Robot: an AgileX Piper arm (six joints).
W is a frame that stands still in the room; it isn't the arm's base.
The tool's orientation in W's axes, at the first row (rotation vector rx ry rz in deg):
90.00, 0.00, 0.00
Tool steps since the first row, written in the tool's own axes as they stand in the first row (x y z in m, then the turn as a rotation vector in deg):
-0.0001, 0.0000, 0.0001, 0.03, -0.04, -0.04
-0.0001, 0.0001, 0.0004, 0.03, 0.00, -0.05
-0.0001, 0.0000, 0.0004, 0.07, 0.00, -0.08
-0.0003, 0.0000, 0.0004, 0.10, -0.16, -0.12
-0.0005, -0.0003, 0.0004, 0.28, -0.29, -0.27
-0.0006, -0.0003, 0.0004, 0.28, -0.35, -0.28
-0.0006, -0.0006, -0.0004, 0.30, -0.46, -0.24
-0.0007, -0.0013, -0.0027, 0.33, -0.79, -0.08
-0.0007, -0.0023, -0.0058, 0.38, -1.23, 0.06
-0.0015, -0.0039, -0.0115, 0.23, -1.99, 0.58
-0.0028, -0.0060, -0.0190, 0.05, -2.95, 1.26
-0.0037, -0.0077, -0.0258, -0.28, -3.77, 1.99
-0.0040, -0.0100, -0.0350, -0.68, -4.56, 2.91
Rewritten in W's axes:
-0.0001, -0.0001, 0.0000, 0.03, 0.04, -0.04
-0.0001, -0.0004, 0.0001, 0.03, 0.05, 0.00
-0.0001, -0.0004, 0.0000, 0.07, 0.08, 0.00
-0.0003, -0.0004, 0.0000, 0.10, 0.12, -0.16
-0.0005, -0.0004, -0.0003, 0.28, 0.27, -0.29
-0.0006, -0.0004, -0.0003, 0.28, 0.28, -0.35
-0.0006, 0.0004, -0.0006, 0.30, 0.24, -0.46
-0.0007, 0.0027, -0.0013, 0.33, 0.08, -0.79
-0.0007, 0.0058, -0.0023, 0.38, -0.06, -1.23
-0.0015, 0.0115, -0.0039, 0.23, -0.58, -1.99
-0.0028, 0.0190, -0.0060, 0.05, -1.26, -2.95
-0.0037, 0.0258, -0.0077, -0.28, -1.99, -3.77
-0.0040, 0.0350, -0.0100, -0.68, -2.91, -4.56

